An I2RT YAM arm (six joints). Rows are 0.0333 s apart.
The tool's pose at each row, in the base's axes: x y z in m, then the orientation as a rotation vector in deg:
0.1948, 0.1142, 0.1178, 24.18, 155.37, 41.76
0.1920, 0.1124, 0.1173, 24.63, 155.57, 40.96
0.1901, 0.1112, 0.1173, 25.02, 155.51, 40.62
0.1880, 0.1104, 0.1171, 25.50, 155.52, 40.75
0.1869, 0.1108, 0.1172, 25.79, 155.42, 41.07
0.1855, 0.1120, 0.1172, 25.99, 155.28, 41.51
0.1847, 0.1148, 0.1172, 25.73, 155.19, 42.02
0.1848, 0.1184, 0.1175, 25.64, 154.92, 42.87
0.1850, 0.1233, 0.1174, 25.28, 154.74, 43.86
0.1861, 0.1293, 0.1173, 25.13, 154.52, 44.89
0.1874, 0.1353, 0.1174, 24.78, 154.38, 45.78
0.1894, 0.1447, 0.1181, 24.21, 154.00, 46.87
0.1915, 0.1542, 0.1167, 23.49, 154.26, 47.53
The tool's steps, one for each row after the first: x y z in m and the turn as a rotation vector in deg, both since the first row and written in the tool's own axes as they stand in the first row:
0.0020, -0.0023, -0.0014, 0.62, -0.09, 0.20
0.0033, -0.0037, -0.0026, 0.86, -0.27, 0.41
0.0050, -0.0049, -0.0035, 0.84, -0.24, 0.77
0.0061, -0.0047, -0.0038, 0.65, -0.25, 1.01
0.0078, -0.0040, -0.0038, 0.36, -0.24, 1.20
0.0095, -0.0018, -0.0029, -0.02, -0.15, 1.09
0.0107, 0.0013, -0.0015, -0.64, -0.12, 1.14
0.0122, 0.0054, 0.0008, -1.36, 0.06, 1.03
0.0134, 0.0105, 0.0039, -2.08, 0.21, 1.08
0.0143, 0.0158, 0.0069, -2.72, 0.40, 0.97
0.0157, 0.0243, 0.0111, -3.58, 0.45, 0.72
0.0174, 0.0319, 0.0171, -4.00, 0.96, 0.36

